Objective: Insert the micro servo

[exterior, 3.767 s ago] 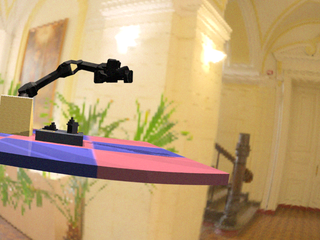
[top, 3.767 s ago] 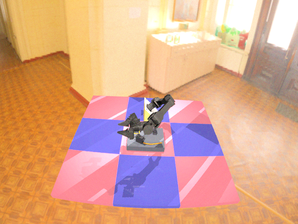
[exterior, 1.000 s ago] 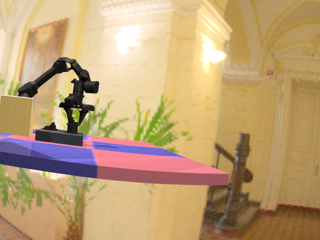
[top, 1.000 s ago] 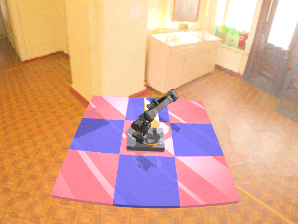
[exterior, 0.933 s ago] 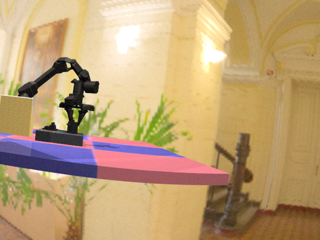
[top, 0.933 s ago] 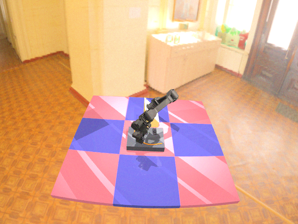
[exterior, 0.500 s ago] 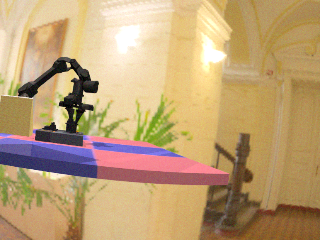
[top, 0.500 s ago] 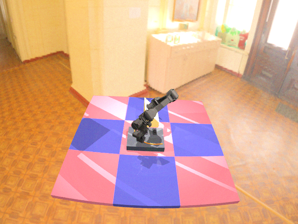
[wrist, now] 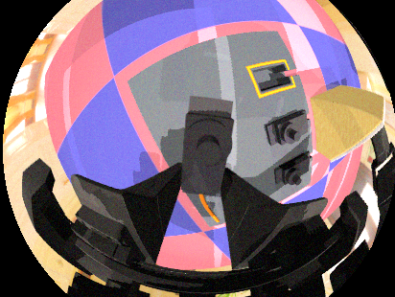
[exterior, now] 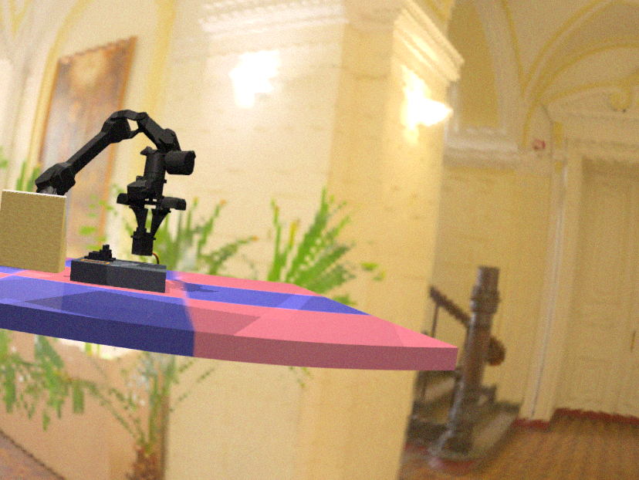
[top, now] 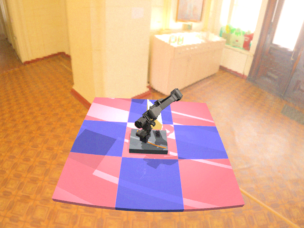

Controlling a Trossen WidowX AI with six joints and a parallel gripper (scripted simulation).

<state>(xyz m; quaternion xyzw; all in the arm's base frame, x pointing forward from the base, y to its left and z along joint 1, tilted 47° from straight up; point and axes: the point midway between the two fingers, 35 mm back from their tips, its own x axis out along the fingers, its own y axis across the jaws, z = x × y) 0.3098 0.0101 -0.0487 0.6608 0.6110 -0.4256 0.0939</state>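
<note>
My gripper tip is now 100 mm above the dark grey deck, 30 mm to the right of it and 20 mm past it.
</note>
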